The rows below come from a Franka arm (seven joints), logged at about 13 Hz.
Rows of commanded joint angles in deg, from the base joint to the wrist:
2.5 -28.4 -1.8 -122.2 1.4 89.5 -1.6
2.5 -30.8 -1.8 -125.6 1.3 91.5 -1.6
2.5 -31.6 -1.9 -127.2 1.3 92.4 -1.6
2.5 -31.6 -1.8 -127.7 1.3 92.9 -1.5
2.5 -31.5 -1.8 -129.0 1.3 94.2 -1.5
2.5 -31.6 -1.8 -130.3 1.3 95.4 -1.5
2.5 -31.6 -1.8 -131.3 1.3 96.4 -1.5
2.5 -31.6 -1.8 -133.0 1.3 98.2 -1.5
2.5 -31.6 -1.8 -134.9 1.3 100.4 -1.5
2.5 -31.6 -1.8 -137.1 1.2 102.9 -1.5
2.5 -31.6 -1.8 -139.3 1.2 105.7 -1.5
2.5 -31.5 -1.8 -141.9 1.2 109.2 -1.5
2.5 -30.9 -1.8 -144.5 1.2 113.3 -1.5
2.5 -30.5 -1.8 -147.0 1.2 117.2 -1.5
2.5 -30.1 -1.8 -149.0 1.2 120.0 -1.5
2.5 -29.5 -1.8 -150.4 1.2 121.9 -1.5
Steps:
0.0 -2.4 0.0 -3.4 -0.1 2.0 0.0
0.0 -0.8 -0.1 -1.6 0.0 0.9 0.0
0.0 0.0 0.1 -0.5 0.0 0.5 0.1
0.0 0.1 0.0 -1.3 0.0 1.3 0.0
0.0 -0.1 0.0 -1.3 0.0 1.2 0.0
0.0 0.0 0.0 -1.0 0.0 1.0 0.0
0.0 0.0 0.0 -1.7 0.0 1.8 0.0
0.0 0.0 0.0 -1.9 0.0 2.2 0.0
0.0 0.0 0.0 -2.2 -0.1 2.5 0.0
0.0 0.0 0.0 -2.2 0.0 2.8 0.0
0.0 0.1 0.0 -2.6 0.0 3.5 0.0
0.0 0.6 0.0 -2.6 0.0 4.1 0.0
0.0 0.4 0.0 -2.5 0.0 3.9 0.0
0.0 0.4 0.0 -2.0 0.0 2.8 0.0
0.0 0.6 0.0 -1.4 0.0 1.9 0.0

